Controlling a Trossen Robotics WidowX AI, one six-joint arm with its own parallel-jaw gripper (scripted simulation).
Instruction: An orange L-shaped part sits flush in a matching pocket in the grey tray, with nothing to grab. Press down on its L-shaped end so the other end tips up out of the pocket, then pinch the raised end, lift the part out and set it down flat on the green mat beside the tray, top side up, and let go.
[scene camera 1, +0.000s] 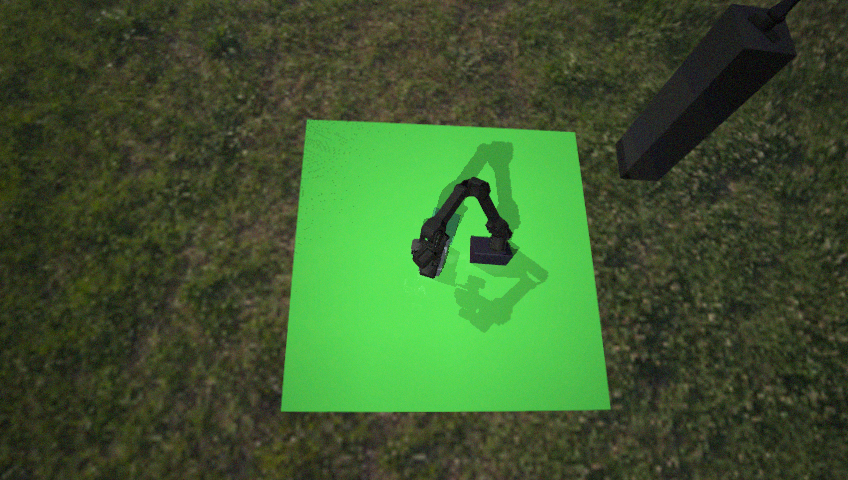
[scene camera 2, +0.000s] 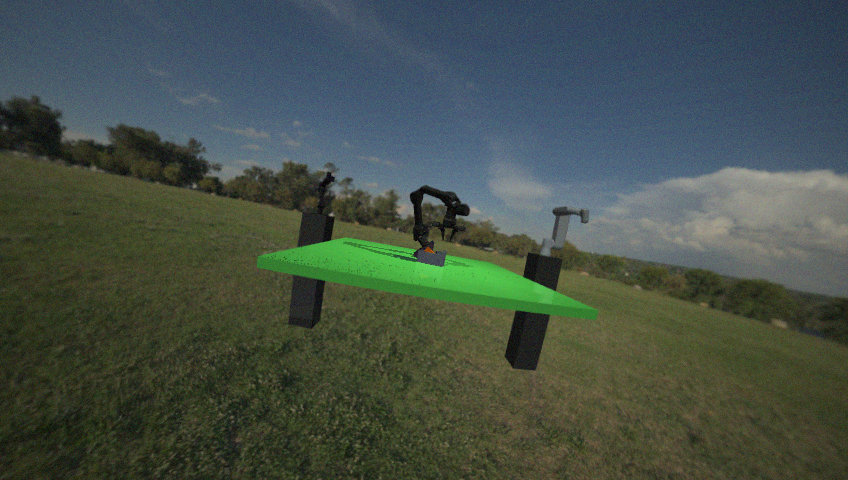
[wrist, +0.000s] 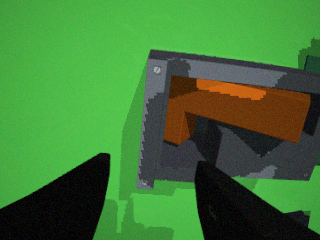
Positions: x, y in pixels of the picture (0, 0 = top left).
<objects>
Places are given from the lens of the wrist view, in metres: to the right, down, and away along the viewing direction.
my gripper (wrist: 153, 166): 0.00, 0.02, 0.10
orange L-shaped part (wrist: 277, 112): 0.08, -0.01, 0.16
</objects>
